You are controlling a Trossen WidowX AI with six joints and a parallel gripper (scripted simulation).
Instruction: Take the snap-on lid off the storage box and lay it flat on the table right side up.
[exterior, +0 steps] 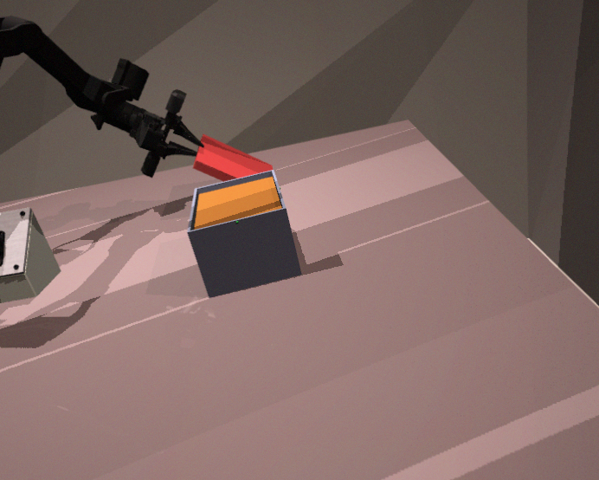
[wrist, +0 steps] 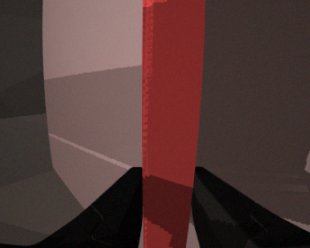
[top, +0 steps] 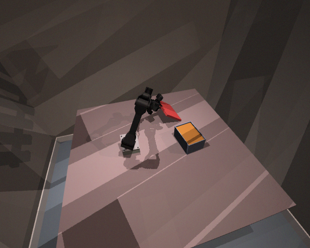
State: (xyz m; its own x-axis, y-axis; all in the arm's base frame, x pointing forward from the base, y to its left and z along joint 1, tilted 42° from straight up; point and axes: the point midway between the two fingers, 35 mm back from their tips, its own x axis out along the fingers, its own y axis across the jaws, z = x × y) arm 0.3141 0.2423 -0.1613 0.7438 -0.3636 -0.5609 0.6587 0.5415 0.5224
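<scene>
My gripper tip is now 70 mm short of the red lid, 50 mm above it and 10 mm to the right of it. Also, from my gripper tip: storage box: 340 mm to the right, 110 mm ahead, 60 mm below.
</scene>
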